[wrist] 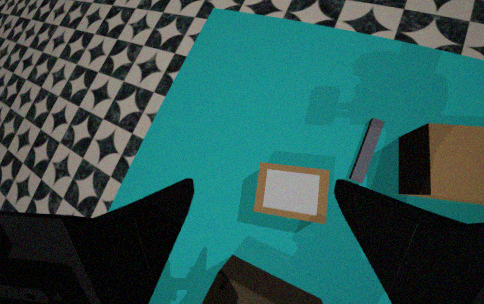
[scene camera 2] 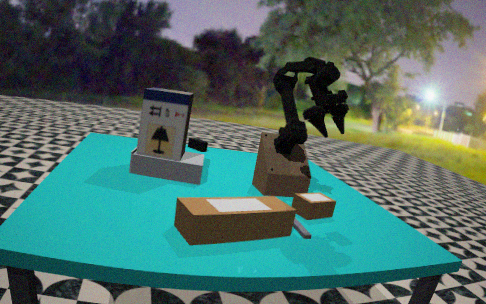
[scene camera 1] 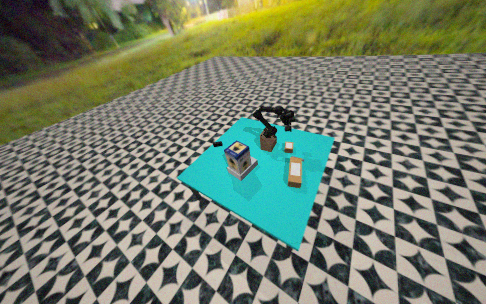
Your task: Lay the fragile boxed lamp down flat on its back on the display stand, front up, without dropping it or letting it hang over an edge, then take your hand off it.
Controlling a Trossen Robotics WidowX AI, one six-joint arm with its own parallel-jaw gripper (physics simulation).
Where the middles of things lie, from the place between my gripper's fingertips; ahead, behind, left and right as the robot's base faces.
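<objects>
Thin grey bar [wrist: 361,165]: 140 mm ahead of my hand, 130 mm to the left of it, 270 mm below it. Going by their middles, nearest to my hand of the things named here: the thin grey bar. Boxed lamp [scene camera 2: 165,115]: 360 mm to the right of my hand, 500 mm ahead, 80 mm below. Grey display stand [scene camera 2: 189,170]: 230 mm below my hand, 470 mm ahead, 350 mm to the right.
</objects>
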